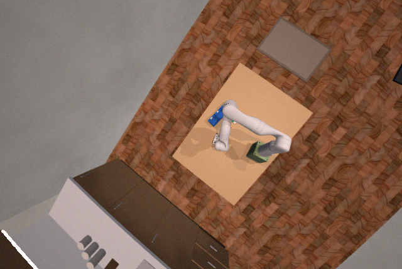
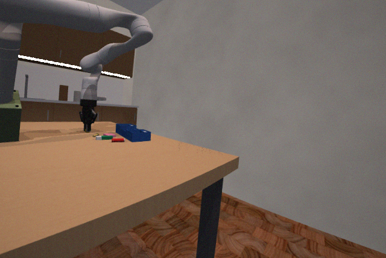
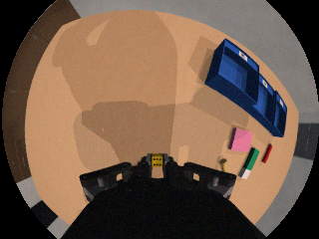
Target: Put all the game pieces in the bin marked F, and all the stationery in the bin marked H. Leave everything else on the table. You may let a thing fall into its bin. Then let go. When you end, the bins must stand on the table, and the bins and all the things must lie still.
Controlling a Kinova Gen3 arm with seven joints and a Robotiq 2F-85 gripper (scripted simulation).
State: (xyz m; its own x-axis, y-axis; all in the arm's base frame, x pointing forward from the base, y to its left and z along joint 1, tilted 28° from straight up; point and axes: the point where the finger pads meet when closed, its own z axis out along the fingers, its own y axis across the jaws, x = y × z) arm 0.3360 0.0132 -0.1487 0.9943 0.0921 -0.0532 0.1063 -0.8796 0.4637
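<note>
Right now my hand is 15 cm to the left of the pink block, 4 cm short of it and 2 cm above it. The rest, counted from my hand: green piece 19 cm to the right, 2 cm below, 2 cm behind; thin golden thing 12 cm to the right, 2 cm below, 1 cm behind; yellow piece 2 cm below.
</note>
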